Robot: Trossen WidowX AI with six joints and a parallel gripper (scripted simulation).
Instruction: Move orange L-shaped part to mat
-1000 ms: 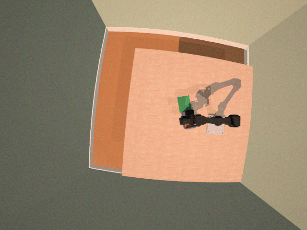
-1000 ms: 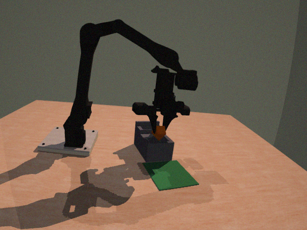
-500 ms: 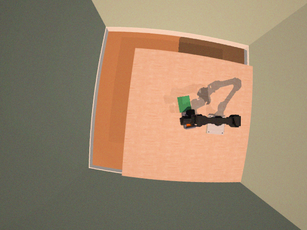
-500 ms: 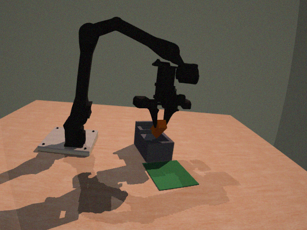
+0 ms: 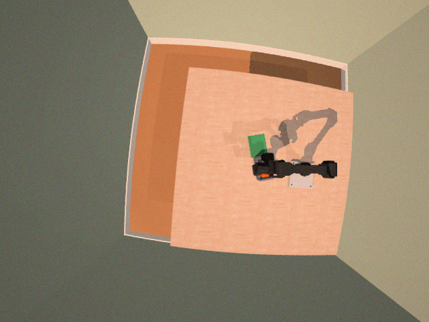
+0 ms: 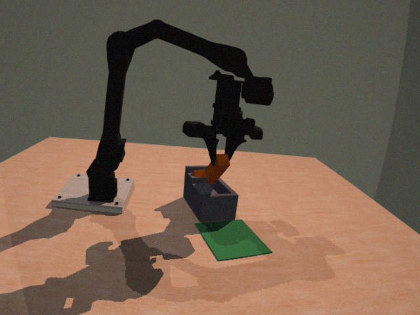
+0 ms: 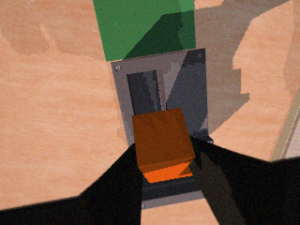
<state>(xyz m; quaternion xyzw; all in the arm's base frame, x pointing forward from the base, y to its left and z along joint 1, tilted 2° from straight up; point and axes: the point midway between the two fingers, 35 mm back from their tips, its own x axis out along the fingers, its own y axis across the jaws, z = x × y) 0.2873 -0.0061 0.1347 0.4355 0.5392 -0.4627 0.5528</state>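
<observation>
Right now the green mat is 10 mm ahead of my gripper tip, 140 mm to the right of it and 130 mm below it. The rest, counted from my gripper tip: orange L-shaped part (20 mm behind, 30 mm to the left, 30 mm below).
</observation>
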